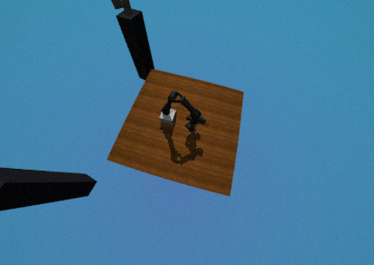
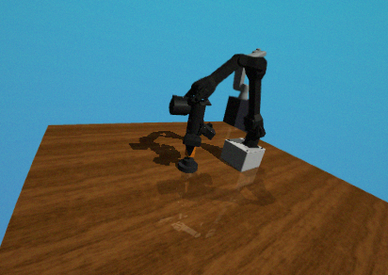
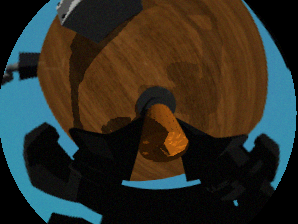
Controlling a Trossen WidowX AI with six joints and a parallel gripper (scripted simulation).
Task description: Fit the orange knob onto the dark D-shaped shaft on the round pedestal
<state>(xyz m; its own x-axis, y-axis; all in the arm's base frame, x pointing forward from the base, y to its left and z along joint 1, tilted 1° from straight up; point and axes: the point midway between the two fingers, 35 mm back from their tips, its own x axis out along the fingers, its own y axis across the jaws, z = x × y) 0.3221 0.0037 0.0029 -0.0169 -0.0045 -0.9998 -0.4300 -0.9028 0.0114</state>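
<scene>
The orange knob is 2 cm above my gripper tip. From my gripper tip the other things lie so: round dark pedestal: 4 cm below.
</scene>
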